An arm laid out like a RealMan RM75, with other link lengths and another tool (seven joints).
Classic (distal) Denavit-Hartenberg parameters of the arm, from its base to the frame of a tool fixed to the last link. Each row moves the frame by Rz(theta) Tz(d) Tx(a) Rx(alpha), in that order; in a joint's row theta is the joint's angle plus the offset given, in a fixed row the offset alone. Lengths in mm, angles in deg.
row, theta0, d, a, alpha
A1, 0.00, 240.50, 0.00, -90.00
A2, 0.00, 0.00, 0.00, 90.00
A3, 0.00, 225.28, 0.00, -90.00
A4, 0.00, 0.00, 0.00, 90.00
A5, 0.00, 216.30, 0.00, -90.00
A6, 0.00, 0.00, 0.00, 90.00
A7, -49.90, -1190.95, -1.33, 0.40
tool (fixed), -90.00, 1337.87, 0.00, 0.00
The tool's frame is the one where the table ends.
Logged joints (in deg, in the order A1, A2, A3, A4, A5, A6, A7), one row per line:
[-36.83, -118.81, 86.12, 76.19, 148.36, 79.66, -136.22]
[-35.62, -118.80, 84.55, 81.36, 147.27, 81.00, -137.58]
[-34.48, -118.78, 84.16, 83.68, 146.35, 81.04, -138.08]
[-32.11, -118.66, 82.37, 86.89, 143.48, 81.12, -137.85]
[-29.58, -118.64, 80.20, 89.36, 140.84, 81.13, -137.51]
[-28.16, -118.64, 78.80, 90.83, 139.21, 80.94, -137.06]
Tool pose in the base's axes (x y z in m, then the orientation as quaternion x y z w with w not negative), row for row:
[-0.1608, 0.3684, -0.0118, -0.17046, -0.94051, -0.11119, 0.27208]
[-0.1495, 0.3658, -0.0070, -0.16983, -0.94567, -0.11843, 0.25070]
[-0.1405, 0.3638, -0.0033, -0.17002, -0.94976, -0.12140, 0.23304]
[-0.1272, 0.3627, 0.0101, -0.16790, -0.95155, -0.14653, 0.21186]
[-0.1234, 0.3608, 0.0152, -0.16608, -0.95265, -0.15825, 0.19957]
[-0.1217, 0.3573, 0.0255, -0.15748, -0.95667, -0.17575, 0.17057]
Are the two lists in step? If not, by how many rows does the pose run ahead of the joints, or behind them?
The pose runs 2 rows behind the joints: the pose in row i belongs to the joints in row i - 2.
